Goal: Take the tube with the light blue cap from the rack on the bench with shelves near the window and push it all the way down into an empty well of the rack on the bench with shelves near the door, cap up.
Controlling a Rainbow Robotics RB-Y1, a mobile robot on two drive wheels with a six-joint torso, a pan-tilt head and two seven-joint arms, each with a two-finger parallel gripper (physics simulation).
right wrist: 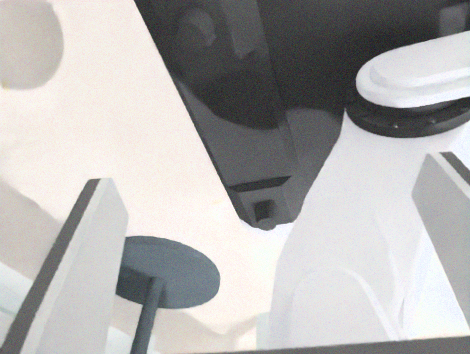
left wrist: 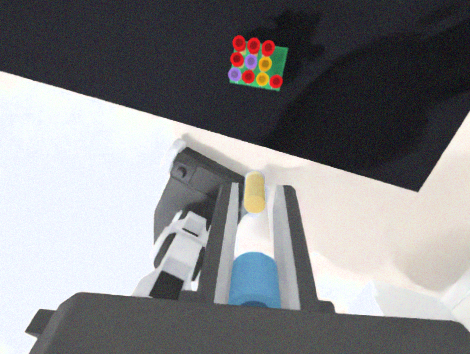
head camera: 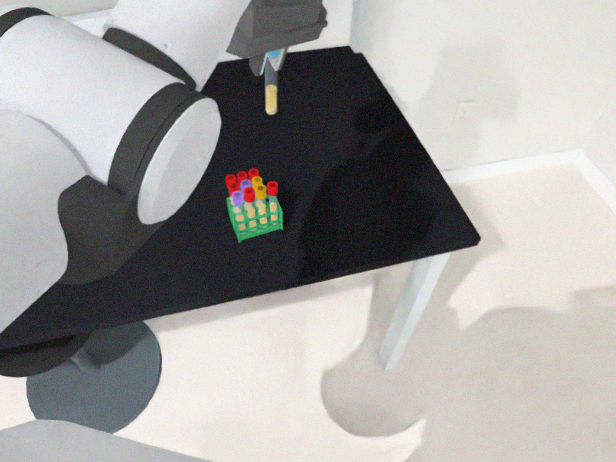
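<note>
Visible in the pictures: my left gripper, my right gripper and a white cabinet. The left wrist view also shows my left gripper.
</note>
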